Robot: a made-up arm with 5 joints. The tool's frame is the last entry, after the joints. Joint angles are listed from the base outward. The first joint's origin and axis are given. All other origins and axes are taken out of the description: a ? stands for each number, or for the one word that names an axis. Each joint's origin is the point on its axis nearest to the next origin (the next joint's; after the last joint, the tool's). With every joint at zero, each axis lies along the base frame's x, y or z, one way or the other. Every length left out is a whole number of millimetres.
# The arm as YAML. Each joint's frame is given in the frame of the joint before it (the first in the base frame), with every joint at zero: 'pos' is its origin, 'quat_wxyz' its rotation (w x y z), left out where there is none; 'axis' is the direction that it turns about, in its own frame. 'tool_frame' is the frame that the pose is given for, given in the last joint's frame.
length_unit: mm
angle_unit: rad
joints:
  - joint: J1
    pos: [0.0, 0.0, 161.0]
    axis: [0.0, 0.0, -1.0]
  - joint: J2
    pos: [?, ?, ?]
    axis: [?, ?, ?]
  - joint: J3
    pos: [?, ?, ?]
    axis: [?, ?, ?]
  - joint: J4
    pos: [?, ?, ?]
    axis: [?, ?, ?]
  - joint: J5
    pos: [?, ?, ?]
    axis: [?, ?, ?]
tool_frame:
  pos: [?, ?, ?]
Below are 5 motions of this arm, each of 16 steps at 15 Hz.
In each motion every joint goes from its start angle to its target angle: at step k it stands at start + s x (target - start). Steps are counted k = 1, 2, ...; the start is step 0. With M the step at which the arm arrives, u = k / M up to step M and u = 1 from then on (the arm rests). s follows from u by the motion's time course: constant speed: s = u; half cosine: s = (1 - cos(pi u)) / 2; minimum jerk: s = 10 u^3 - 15 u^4 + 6 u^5.
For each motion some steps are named. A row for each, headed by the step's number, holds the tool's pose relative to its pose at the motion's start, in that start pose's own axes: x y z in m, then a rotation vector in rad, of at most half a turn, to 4 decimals.
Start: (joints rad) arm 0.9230 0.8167 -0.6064 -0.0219 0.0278
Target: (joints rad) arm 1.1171 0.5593 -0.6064 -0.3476 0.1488
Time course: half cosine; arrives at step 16
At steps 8, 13, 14, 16:
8: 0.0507 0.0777 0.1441 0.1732 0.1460 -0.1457
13: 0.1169 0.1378 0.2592 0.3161 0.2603 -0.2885
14: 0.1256 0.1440 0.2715 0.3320 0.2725 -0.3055
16: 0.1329 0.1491 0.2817 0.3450 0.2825 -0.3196

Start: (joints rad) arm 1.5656 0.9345 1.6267 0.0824 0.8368
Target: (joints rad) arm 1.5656 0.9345 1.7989 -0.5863 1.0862
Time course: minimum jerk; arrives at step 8
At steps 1, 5, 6, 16:
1: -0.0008 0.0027 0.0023 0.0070 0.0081 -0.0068
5: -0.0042 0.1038 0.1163 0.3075 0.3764 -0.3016
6: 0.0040 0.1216 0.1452 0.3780 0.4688 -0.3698
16: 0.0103 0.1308 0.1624 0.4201 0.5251 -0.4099

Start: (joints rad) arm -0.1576 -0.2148 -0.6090 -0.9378 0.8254
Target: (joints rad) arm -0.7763 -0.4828 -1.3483 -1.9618 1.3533
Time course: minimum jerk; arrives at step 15
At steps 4, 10, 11, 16:
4: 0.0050 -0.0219 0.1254 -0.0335 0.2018 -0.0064
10: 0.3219 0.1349 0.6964 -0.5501 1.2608 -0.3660
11: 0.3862 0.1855 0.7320 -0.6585 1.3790 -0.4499
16: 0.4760 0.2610 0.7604 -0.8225 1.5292 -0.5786

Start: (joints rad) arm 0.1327 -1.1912 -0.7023 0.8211 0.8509
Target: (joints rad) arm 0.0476 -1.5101 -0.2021 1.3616 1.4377
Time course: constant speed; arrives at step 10
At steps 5, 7, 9, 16:
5: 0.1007 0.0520 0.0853 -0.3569 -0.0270 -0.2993
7: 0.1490 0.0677 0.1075 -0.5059 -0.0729 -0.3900
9: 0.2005 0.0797 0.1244 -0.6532 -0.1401 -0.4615
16: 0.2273 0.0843 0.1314 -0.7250 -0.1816 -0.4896

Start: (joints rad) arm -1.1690 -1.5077 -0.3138 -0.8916 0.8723
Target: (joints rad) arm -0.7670 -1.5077 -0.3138 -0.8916 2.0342
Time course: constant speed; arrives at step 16
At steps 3, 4, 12, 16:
3: 0.0168 0.0207 0.0195 0.0551 0.0494 -0.2027
4: 0.0244 0.0269 0.0265 0.0711 0.0686 -0.2701
12: 0.1165 0.0574 0.0802 0.1490 0.2645 -0.8046
16: 0.1792 0.0562 0.0985 0.1486 0.3857 -1.0659

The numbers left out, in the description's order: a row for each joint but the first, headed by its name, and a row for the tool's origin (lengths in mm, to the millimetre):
J2: xyz 65.0 -195.0 0.0, axis 0.0 -1.0 0.0
J3: xyz -341.0 0.0 238.0, axis 0.0 0.0 -1.0
J4: xyz -319.0 107.0 0.0, axis -1.0 0.0 0.0
J5: xyz 0.0 56.0 -70.0, axis 0.0 0.0 -1.0
tool: xyz -188.0 15.0 0.0

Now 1 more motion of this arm.
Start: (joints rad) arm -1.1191 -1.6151 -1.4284 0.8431 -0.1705
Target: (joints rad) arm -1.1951 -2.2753 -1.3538 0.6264 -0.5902
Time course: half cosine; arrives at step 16
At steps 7, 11, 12, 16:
7: 0.0008 -0.1656 0.0612 0.3532 -0.0142 0.1939
11: 0.0162 -0.3244 0.0731 0.6829 -0.0698 0.3589
12: 0.0208 -0.3555 0.0704 0.7493 -0.0861 0.3895
16: 0.0310 -0.4141 0.0604 0.8773 -0.1224 0.4452

